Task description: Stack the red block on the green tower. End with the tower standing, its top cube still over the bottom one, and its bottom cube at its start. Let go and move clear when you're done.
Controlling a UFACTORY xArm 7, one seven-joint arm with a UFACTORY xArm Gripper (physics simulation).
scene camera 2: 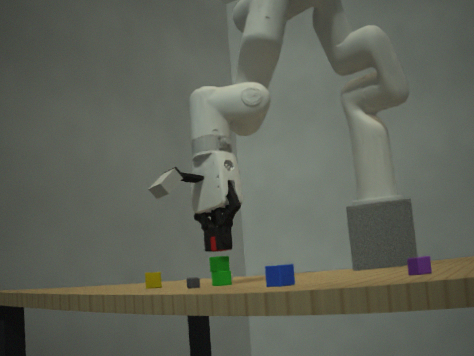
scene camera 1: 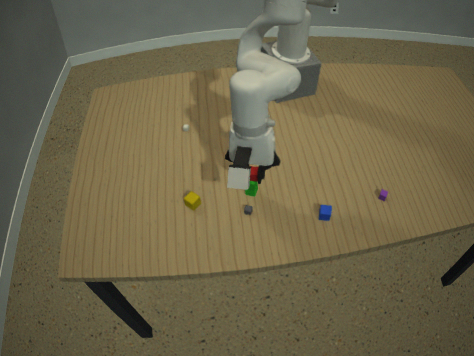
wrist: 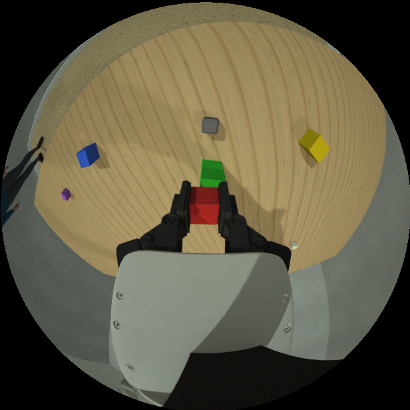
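Where they show: gripper, fingertip midpoint: (scene camera 2: 218,250) (scene camera 1: 253,178); arm's base, link origin: (scene camera 2: 378,202) (scene camera 1: 290,52).
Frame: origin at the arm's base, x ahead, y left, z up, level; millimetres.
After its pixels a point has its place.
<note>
The red block (scene camera 1: 254,173) {x 386, y -253, z -70 mm} (scene camera 2: 213,243) {x 386, y -261, z -83 mm} (wrist: 204,205) is held between the fingers of my gripper (scene camera 2: 218,242) {x 381, y -254, z -96 mm} (wrist: 204,192), which is shut on it. In scene camera 2 the block is above the green tower (scene camera 1: 251,188) {x 387, y -260, z -124 mm} (scene camera 2: 220,271) {x 387, y -250, z -134 mm} (wrist: 212,173), with a small gap between them. The tower is two green cubes, upright on the table, the top one set slightly to the left of the bottom one in that view. In the wrist view the red block and fingers hide part of the tower.
A grey cube (scene camera 1: 248,210) {x 436, y -284, z -141 mm} (scene camera 2: 193,283) {x 438, y -277, z -151 mm} (wrist: 210,125) lies near the tower. A yellow cube (scene camera 1: 192,200) {x 375, y -408, z -129 mm} (scene camera 2: 153,280) {x 377, y -399, z -144 mm} (wrist: 314,145), a blue block (scene camera 1: 325,212) {x 510, y -108, z -130 mm} (scene camera 2: 279,275) {x 521, y -98, z -144 mm} (wrist: 88,155), a purple cube (scene camera 1: 383,195) {x 513, y 78, z -138 mm} (scene camera 2: 419,265) {x 521, y 85, z -147 mm} (wrist: 66,194) and a small white piece (scene camera 1: 186,128) {x 101, y -371, z -145 mm} (wrist: 294,245) lie farther off.
</note>
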